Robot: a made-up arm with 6 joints.
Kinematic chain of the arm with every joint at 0, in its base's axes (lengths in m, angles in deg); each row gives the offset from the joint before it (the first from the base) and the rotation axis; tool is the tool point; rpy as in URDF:
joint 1: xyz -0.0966 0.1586 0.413 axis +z
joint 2: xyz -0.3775 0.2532 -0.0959 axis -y
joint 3: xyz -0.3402 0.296 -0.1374 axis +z
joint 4: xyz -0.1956 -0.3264 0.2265 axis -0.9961 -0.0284 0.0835
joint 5: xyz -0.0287 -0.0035 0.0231 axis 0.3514 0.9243 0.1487
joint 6: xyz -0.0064 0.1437 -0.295 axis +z
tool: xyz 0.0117 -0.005 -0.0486 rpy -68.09 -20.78 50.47
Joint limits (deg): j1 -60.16..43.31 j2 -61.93..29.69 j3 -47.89..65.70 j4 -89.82..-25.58 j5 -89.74..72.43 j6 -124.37..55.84
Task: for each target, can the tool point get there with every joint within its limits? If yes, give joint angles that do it. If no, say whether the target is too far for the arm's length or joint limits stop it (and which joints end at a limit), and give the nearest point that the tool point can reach.
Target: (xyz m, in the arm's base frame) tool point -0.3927 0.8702 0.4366
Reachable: yes | joints -26.00 -26.47 48.55 -74.27 -48.38 -54.95
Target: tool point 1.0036 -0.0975 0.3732
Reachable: no: joint limits stop it (at a limit: joint 1, joint 3, joint 4, joint 5) | nearest point 0.2090 0.6765 0.3210 | short by 1.110 m
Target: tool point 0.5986 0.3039 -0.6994
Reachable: no: joint limits stop it (at a limit: joint 1, joint 2, joint 3, joint 4) | nearest point 0.0728 0.7918 0.0952 | short by 1.070 m
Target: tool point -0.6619 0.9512 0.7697
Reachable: yes | joints -21.51 -26.39 3.98 -84.15 9.70 -61.06
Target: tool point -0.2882 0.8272 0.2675
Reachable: yes | joints -38.36 -10.63 31.96 -36.46 -54.41 -13.12
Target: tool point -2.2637 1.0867 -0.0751
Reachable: no: too far | nearest point -1.4819 0.7519 0.1498 | short by 0.880 m
